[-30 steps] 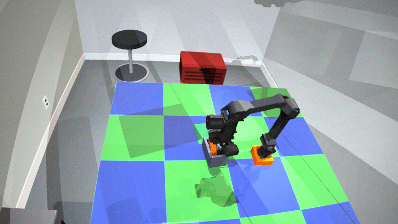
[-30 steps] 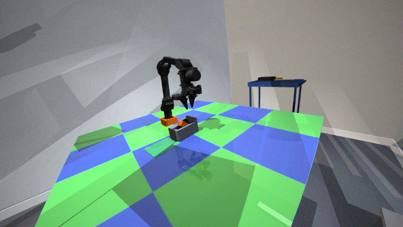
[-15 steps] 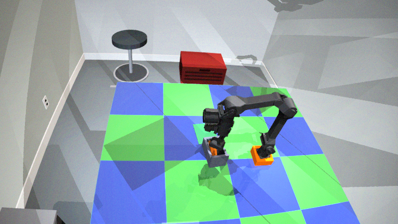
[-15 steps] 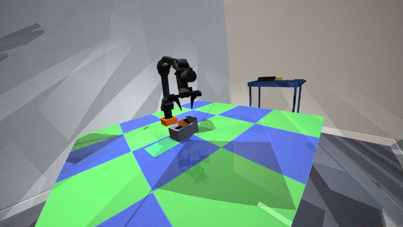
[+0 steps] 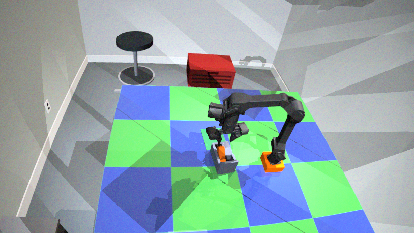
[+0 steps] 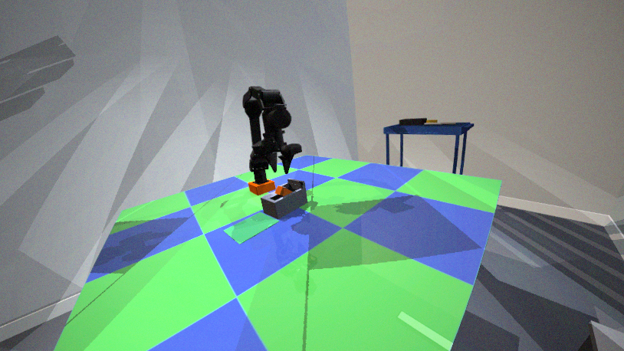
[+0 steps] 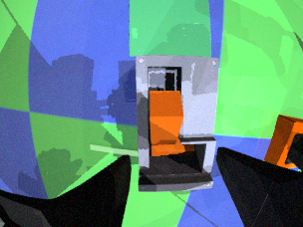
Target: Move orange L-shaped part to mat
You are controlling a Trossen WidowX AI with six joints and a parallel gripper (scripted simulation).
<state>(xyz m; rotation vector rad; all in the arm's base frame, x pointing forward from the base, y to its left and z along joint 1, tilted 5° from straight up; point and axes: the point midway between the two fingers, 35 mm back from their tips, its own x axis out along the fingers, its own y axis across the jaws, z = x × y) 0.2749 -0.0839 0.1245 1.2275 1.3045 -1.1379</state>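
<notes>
My gripper tip is 10 cm above the orange L-shaped part, 3 cm to the right of it and 1 cm past it. Round my gripper tip: green mat: 16 cm below, 15 cm to the right, 2 cm behind.
</notes>
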